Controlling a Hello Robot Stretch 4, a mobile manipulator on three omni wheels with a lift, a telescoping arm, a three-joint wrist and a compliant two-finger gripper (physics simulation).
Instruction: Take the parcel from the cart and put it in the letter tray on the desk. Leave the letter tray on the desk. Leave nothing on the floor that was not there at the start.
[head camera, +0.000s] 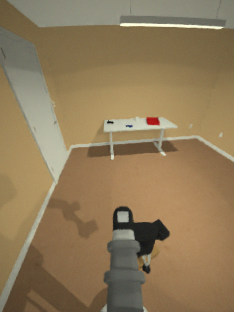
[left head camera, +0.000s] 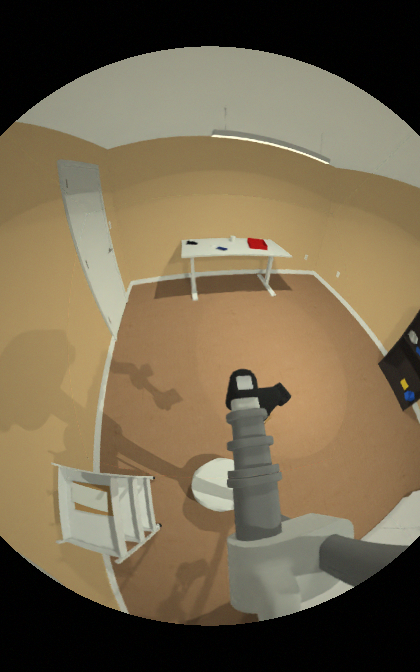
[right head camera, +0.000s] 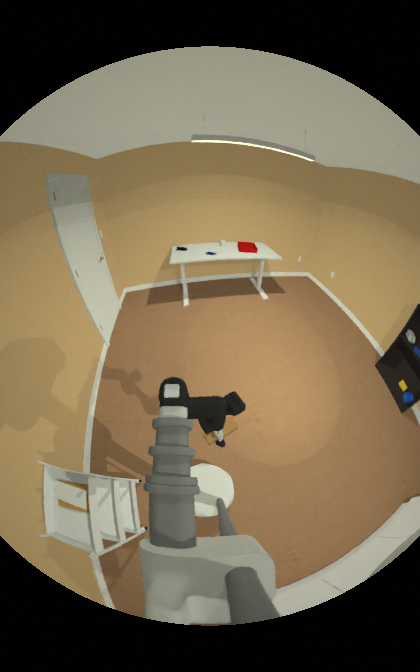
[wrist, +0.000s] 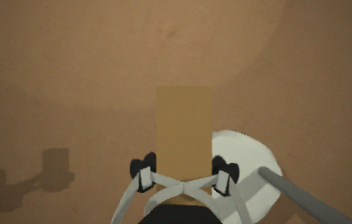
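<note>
The parcel, a tan box, is held between the two fingertips in the wrist view, above the floor. My gripper is shut on it, one black fingertip at each long side. In the left head view the arm hides most of the parcel. The red letter tray lies on the right part of the white desk at the far wall. The white cart stands by the left wall, with a white and brown item on its top.
A dark blue item, a black item and a white cup are on the desk. A door is at the left. A black shelf unit stands at the right wall. A white piece of furniture is at the lower right.
</note>
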